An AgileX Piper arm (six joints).
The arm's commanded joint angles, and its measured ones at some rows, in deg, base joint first. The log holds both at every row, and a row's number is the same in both.
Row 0, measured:
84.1 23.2 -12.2 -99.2 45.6 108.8
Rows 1 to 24, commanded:
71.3 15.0 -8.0 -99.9 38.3 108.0
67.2 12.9 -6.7 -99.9 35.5 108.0
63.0 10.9 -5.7 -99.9 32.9 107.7
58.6 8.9 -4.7 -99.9 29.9 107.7
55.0 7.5 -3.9 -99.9 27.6 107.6
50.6 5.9 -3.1 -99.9 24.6 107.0
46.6 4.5 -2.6 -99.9 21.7 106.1
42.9 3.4 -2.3 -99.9 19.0 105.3
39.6 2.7 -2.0 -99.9 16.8 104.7
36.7 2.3 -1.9 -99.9 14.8 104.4
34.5 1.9 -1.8 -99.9 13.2 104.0
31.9 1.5 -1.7 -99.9 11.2 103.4
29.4 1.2 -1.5 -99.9 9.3 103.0
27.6 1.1 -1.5 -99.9 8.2 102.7
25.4 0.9 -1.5 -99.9 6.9 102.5
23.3 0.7 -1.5 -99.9 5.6 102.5
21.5 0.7 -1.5 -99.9 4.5 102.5
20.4 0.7 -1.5 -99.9 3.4 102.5
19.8 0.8 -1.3 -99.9 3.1 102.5
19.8 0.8 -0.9 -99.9 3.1 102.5
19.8 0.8 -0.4 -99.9 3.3 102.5
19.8 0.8 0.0 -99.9 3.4 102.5
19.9 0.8 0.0 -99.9 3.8 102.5
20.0 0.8 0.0 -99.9 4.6 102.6
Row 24, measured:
20.3 1.1 -1.0 -99.2 4.2 103.2
